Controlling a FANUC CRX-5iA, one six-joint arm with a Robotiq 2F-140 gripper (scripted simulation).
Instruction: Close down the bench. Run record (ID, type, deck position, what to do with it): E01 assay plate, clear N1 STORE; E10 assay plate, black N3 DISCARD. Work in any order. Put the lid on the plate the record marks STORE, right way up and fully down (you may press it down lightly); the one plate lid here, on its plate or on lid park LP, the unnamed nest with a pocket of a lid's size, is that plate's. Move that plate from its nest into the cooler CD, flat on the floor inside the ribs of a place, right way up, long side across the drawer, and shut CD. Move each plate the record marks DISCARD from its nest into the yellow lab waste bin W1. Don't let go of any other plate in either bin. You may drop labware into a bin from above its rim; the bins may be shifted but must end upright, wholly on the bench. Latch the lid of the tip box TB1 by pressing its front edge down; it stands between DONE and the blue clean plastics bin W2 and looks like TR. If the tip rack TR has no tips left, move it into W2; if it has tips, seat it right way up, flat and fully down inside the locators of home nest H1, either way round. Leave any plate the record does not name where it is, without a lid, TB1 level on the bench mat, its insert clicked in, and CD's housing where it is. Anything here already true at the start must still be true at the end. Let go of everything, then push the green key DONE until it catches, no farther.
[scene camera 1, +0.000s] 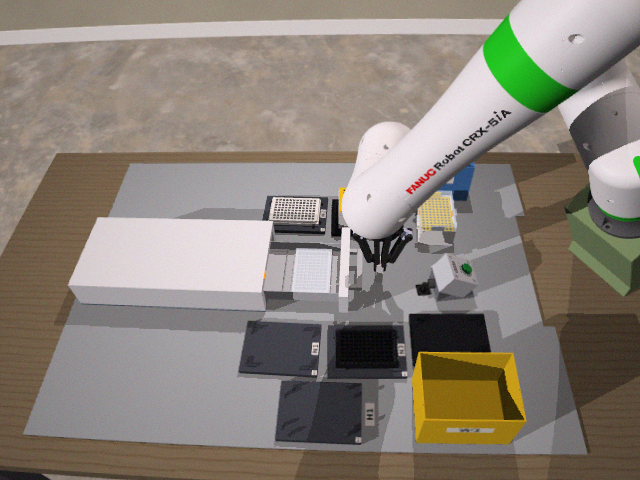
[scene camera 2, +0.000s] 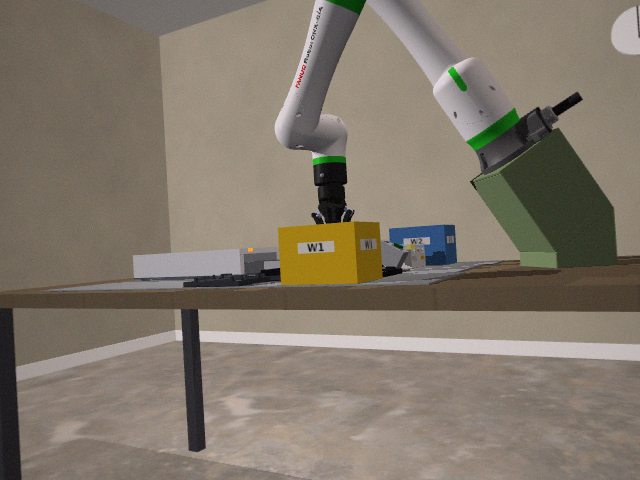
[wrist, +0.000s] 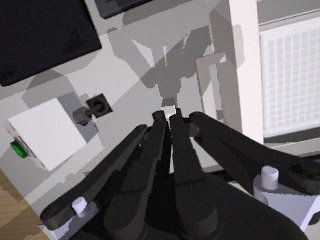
Observation:
In view: the gripper (scene camera 1: 378, 277), a white cooler CD (scene camera 1: 143, 262), a black plate (scene camera 1: 355, 342), a yellow bin W1 (scene camera 1: 460, 389), a blue bin W2 (scene camera 2: 440, 241), a pale plate (scene camera 1: 308, 209), a nest N1 (scene camera 1: 279, 348) and a nest N3 (scene camera 1: 348, 373).
The white cooler CD is seen too in scene camera 2 (scene camera 2: 215, 262). The yellow bin W1 shows as well in scene camera 2 (scene camera 2: 348, 252). The gripper shows as well in the wrist view (wrist: 170, 107). The wrist view does not show the black plate: it is out of frame. The wrist view does not show the yellow bin W1: it is out of frame.

